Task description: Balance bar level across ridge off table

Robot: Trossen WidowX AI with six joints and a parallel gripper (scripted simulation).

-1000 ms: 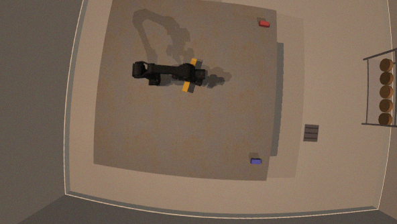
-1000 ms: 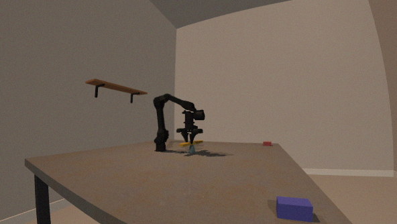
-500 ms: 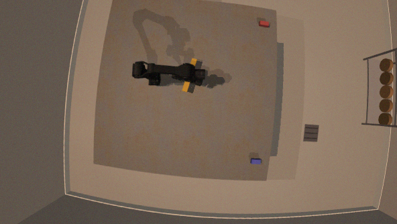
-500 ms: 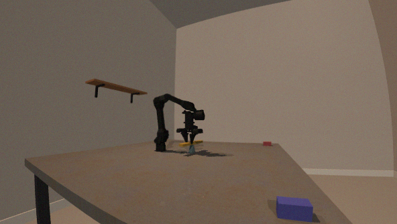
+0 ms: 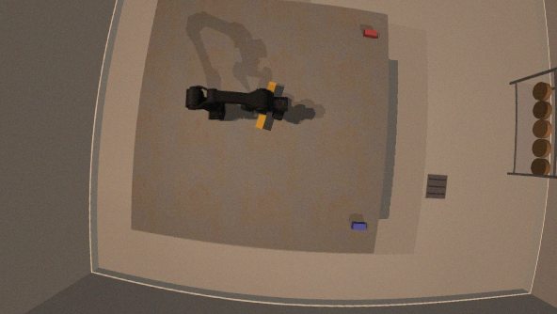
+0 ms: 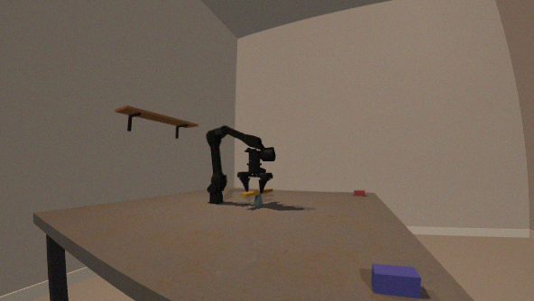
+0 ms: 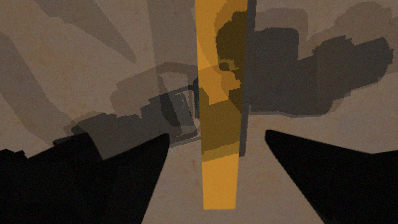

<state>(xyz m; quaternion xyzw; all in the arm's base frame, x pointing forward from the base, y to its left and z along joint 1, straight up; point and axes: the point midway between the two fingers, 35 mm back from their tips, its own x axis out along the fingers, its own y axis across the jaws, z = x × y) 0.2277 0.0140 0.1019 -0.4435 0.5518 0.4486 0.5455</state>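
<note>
Now: gripper tip 1 cm short of the bar and 3 cm to the right of it. Round my gripper tip: red block (51 cm ahead, 49 cm to the left, 5 cm below); then purple block (51 cm ahead, 51 cm to the right, 5 cm below).
</note>
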